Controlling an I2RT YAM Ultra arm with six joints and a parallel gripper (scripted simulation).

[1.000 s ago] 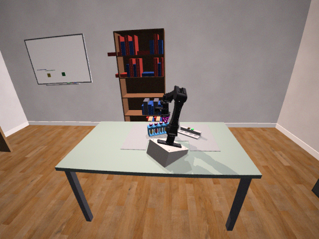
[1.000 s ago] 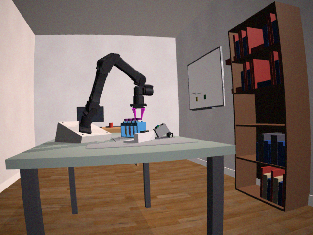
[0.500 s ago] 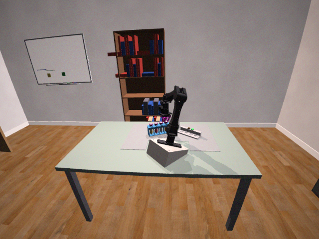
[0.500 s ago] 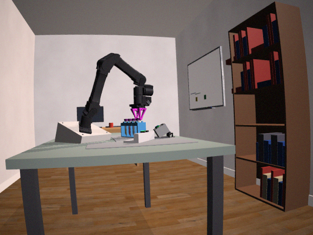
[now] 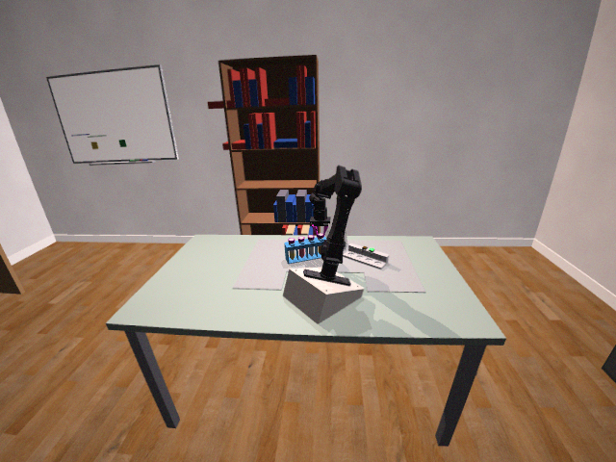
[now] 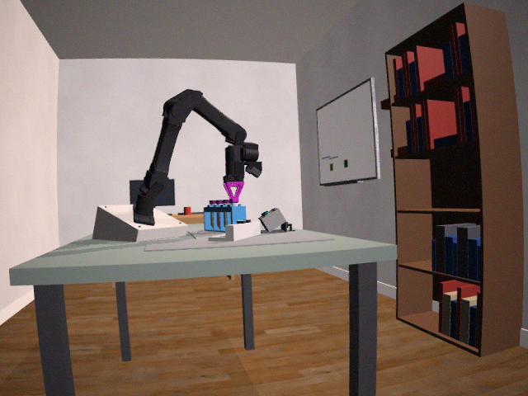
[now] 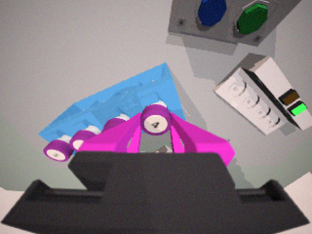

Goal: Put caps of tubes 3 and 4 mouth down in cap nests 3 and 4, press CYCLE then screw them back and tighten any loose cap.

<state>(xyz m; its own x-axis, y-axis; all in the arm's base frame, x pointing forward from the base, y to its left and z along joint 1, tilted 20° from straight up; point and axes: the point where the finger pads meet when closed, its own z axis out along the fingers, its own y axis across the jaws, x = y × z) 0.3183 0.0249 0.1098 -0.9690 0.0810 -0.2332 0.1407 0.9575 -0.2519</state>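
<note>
The purple cap is right at my hand. Round my hand: grey key desk (10 cm ahead, 9 cm to the right, 6 cm below); blue cycle key (9 cm ahead, 7 cm to the right, 5 cm below); green ready key (8 cm ahead, 11 cm to the right, 5 cm below).
</note>
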